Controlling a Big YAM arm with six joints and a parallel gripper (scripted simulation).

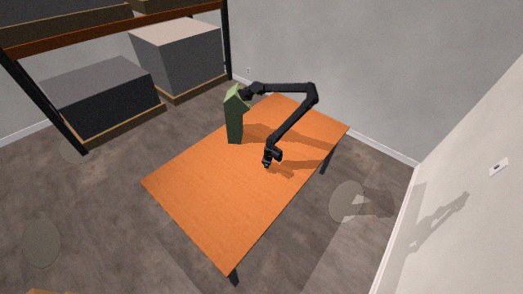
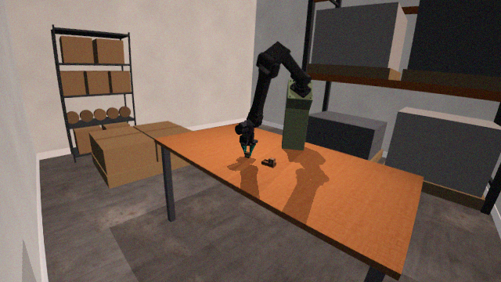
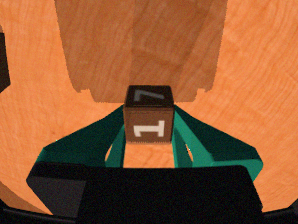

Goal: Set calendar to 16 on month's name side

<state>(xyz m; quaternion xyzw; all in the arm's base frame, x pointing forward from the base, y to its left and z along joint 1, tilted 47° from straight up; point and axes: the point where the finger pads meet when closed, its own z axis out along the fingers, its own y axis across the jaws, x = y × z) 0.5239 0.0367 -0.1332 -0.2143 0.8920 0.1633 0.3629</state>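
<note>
My gripper is now 10 mm above the brown calendar cube. Round my hand: dark calendar tray 50 mm behind, 150 mm to the left, 10 mm below.
</note>
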